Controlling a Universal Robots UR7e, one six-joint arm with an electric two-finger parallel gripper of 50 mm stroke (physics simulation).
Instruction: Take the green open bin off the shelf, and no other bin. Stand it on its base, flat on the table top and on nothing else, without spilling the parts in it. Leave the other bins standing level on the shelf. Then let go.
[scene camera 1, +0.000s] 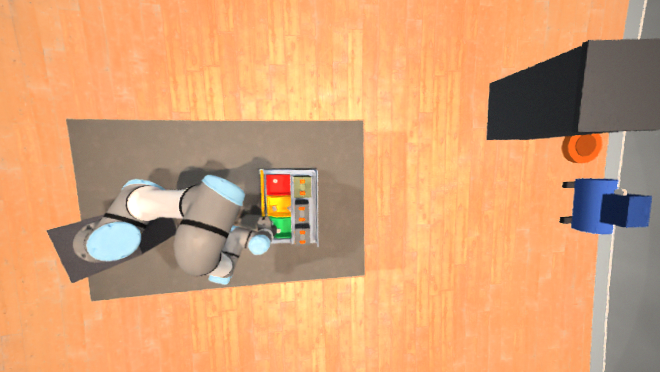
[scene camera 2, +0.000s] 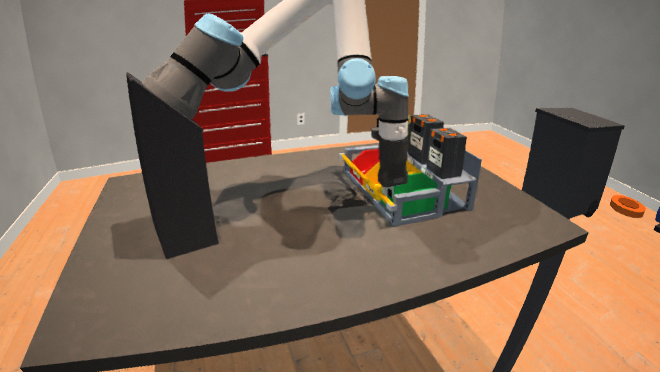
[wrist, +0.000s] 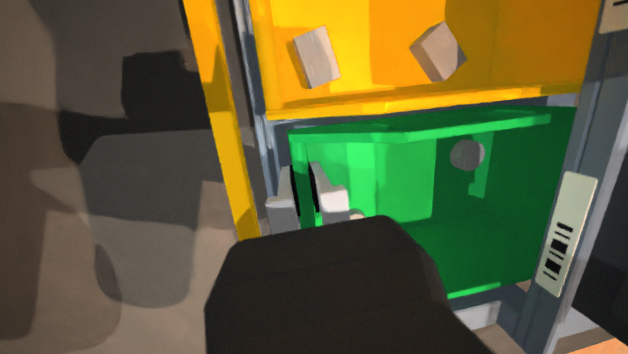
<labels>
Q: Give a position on a green open bin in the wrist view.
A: At 484, 228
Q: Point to my gripper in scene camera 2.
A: At 387, 201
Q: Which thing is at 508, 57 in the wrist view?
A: A yellow bin.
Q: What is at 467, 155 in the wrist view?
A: A round part.
</labels>
